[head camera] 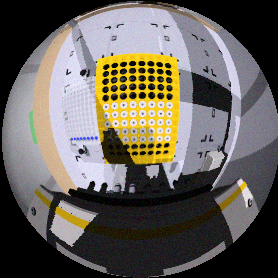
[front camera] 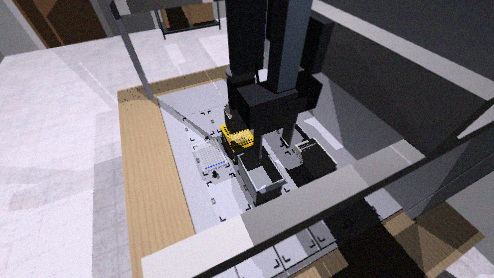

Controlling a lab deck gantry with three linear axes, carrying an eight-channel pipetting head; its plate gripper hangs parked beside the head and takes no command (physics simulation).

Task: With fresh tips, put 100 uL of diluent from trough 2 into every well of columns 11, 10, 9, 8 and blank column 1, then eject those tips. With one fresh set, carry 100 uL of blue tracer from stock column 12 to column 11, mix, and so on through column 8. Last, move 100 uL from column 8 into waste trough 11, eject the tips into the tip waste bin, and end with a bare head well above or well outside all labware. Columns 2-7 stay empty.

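The pipetting head (front camera: 234, 117) is low by the yellow tip rack (front camera: 237, 137) (head camera: 136, 59); the nozzle ends (head camera: 118, 188) are dark and I cannot tell whether they carry tips. In the head view the rack has white tips in its middle rows and dark empty holes at both ends. The clear well plate (front camera: 210, 156) (head camera: 80, 110) lies left of the rack, with blue in one end column (front camera: 215, 165) (head camera: 84, 138). The trough block (front camera: 314, 161) (head camera: 213, 161) is at the right, mostly shadowed. The parked plate gripper (front camera: 274, 142) hangs open, its fingers apart and empty.
The open grey waste bin (front camera: 270, 188) stands in front of the rack, below the parked gripper. A pale frame beam (front camera: 300, 205) crosses the front, and a thin post (front camera: 135, 60) rises at the back left. A wooden border (front camera: 150, 165) runs along the left.
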